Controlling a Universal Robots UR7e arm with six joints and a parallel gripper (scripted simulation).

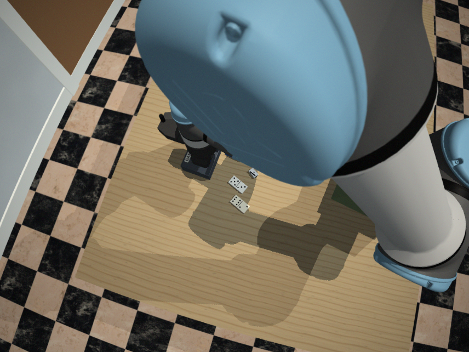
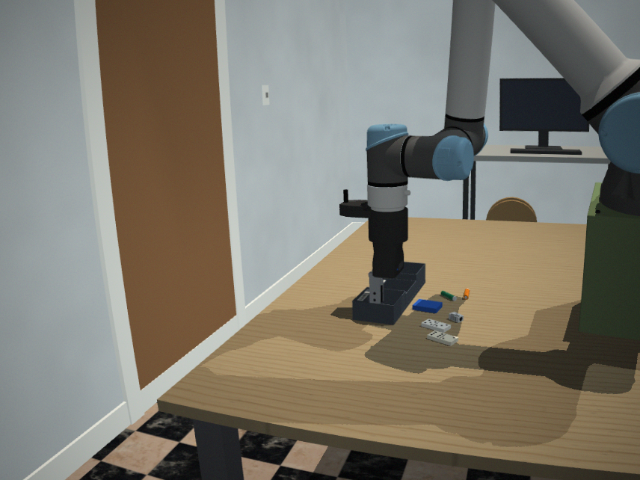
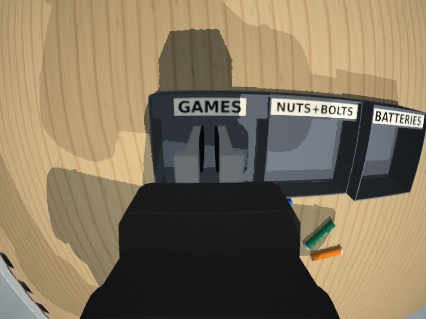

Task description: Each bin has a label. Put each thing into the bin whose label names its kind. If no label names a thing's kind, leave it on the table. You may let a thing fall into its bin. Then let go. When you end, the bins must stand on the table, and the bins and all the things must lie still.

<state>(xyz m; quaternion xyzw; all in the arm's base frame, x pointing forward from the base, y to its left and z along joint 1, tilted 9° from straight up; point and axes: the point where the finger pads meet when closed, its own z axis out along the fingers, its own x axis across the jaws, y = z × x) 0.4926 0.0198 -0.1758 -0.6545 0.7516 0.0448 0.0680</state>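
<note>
My hand is 140 mm past the green battery, 110 mm to the left of it and 40 mm above it. Round my hand: grey metal piece (160 mm behind, 10 mm to the left, 30 mm below); then dark three-part bin (20 mm behind, 80 mm to the right, 20 mm below); then blue flat block (100 mm behind, 50 mm to the right, 40 mm below).
</note>
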